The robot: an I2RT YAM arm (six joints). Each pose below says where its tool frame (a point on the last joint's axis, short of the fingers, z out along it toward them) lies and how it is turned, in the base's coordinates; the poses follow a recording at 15 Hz.
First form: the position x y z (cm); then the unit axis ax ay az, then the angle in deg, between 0 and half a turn.
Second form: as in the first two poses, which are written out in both.
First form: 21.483, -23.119, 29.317, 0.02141, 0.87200, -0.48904, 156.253
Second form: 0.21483, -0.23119, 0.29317, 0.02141, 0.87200, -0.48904, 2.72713
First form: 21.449, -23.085, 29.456, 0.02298, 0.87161, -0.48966, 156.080
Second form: 0.21449, -0.23085, 0.29456, 0.02298, 0.87161, -0.48966, 2.72411
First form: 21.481, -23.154, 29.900, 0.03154, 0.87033, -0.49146, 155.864
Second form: 0.21481, -0.23154, 0.29900, 0.03154, 0.87033, -0.49146, 2.72034
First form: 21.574, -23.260, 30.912, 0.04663, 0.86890, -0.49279, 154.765
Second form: 0.21574, -0.23260, 0.30912, 0.04663, 0.86890, -0.49279, 2.70116
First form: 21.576, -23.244, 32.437, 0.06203, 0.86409, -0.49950, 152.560
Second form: 0.21576, -0.23244, 0.32437, 0.06203, 0.86409, -0.49950, 2.66267
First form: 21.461, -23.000, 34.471, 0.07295, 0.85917, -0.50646, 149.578
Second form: 0.21461, -0.23000, 0.34471, 0.07295, 0.85917, -0.50646, 2.61063
